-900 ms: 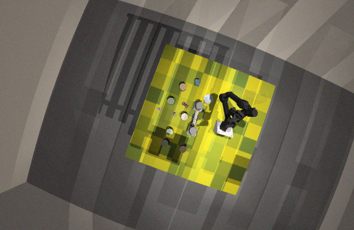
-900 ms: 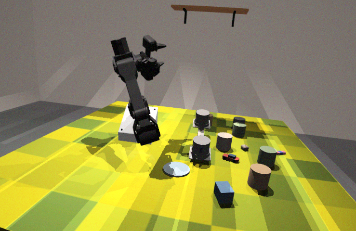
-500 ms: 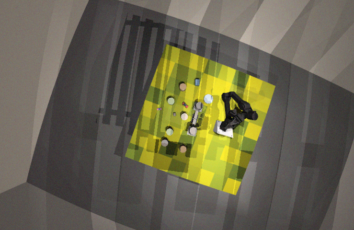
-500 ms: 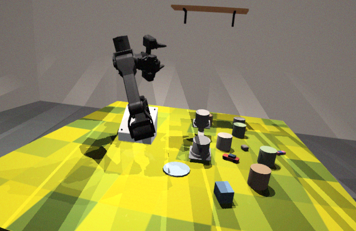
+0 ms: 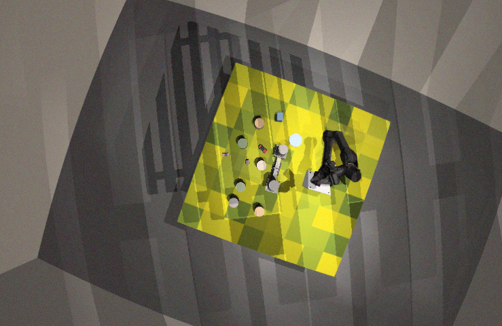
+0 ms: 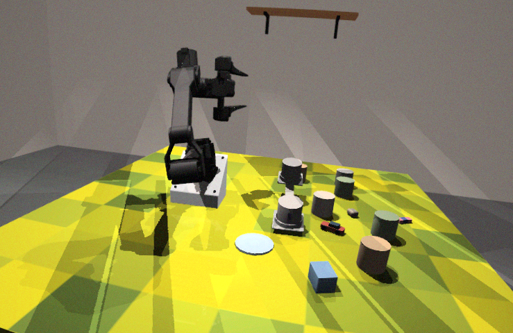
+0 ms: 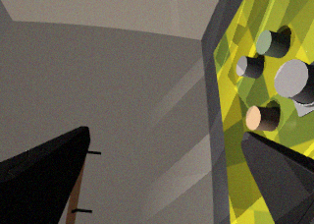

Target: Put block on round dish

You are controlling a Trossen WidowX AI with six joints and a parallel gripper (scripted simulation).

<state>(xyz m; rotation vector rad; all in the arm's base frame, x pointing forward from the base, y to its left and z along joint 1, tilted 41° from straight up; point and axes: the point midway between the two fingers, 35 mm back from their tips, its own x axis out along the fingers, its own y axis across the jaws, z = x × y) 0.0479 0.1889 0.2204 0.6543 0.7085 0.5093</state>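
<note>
Right now my gripper tip is 32 cm above the cup, 20 cm short of it and 13 cm to the left of it. From my gripper tip the other things lie so: small balance 35 cm below, 17 cm ahead, 2 cm to the left; then block 33 cm below, 19 cm ahead, 11 cm to the right; then round dish 37 cm below, 24 cm to the right, 13 cm ahead.
</note>
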